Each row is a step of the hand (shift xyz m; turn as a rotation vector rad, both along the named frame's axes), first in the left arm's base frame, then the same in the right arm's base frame.
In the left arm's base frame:
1: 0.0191 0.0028 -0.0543 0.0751 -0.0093 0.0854
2: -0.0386 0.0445 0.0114 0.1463 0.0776 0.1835
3: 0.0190 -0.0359 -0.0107 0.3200 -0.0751 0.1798
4: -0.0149 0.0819 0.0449 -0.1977 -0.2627 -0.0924
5: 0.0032 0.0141 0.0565 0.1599 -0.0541 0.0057
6: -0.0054 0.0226 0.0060 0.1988 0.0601 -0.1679
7: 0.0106 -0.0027 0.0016 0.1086 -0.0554 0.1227
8: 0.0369 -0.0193 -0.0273 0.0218 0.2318 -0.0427
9: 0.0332 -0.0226 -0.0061 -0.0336 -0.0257 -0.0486
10: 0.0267 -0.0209 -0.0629 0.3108 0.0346 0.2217
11: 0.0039 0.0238 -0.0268 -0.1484 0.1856 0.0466
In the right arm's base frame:
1: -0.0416 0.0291 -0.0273 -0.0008 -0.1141 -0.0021
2: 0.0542 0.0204 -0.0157 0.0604 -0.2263 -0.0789
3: -0.0373 -0.0075 0.0179 -0.1299 -0.3498 -0.0339
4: 0.0797 -0.0168 -0.0481 -0.0772 0.1731 0.2841
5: 0.0386 -0.0436 0.0034 -0.1228 -0.1125 -0.0279
6: 0.0191 0.0010 -0.0145 -0.1850 0.0047 -0.1925
7: -0.0070 -0.0083 -0.0022 -0.0245 -0.1683 0.0316
8: -0.0487 -0.0049 -0.0092 0.0883 0.0399 -0.2160
9: -0.0359 -0.0189 0.0015 -0.0219 0.0561 0.0228
10: -0.0641 0.0285 -0.0136 -0.0403 -0.3654 -0.1087
11: -0.0050 0.0200 -0.0296 0.2179 0.0777 -0.0716

